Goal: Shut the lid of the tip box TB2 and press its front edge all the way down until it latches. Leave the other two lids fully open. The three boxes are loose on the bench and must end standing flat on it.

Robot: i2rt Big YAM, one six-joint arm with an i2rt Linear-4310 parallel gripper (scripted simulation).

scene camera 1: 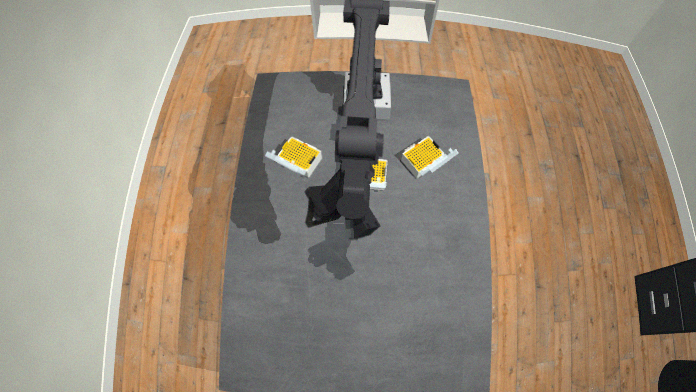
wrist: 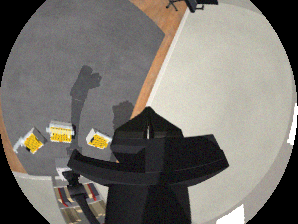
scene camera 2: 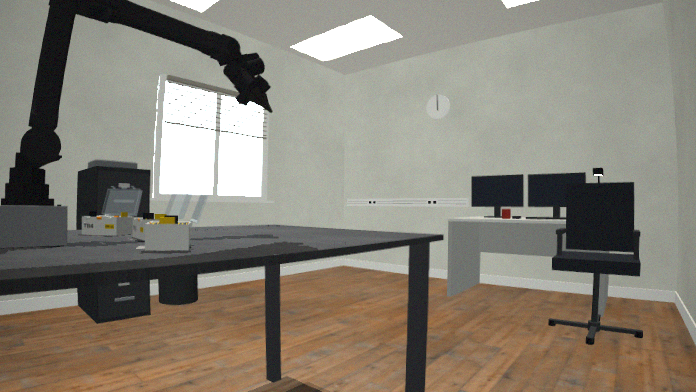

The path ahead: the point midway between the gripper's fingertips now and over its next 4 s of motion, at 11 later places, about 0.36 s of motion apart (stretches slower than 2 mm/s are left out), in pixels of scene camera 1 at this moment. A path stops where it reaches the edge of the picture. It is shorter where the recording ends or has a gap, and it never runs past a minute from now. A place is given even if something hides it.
My gripper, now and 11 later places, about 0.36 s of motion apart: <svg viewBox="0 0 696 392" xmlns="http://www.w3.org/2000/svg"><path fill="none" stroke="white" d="M307 224L297 207L290 191L284 174L281 159L281 147L281 134L284 123L287 115L292 106L298 100L301 102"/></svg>
